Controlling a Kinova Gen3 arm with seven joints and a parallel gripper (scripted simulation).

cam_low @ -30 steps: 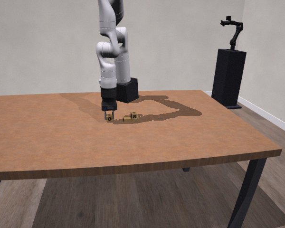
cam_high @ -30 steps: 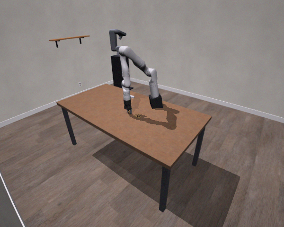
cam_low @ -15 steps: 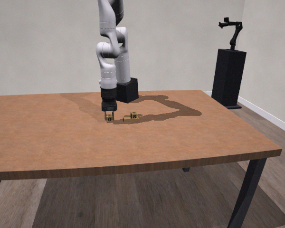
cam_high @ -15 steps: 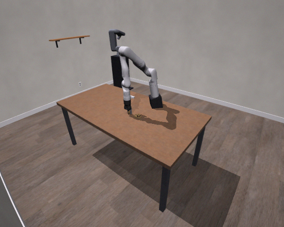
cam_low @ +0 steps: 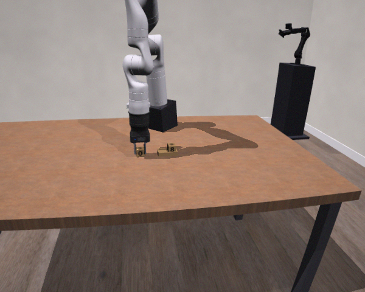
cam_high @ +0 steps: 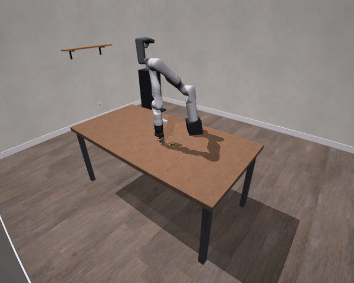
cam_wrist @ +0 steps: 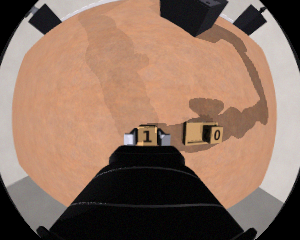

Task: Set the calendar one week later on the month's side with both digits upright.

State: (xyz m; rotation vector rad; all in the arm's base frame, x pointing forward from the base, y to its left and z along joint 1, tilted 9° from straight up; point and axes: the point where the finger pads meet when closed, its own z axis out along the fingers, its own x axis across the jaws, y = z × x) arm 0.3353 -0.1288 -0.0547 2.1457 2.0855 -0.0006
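Now: the wooden tray 11 cm to the left of my hand and 2 cm below it.
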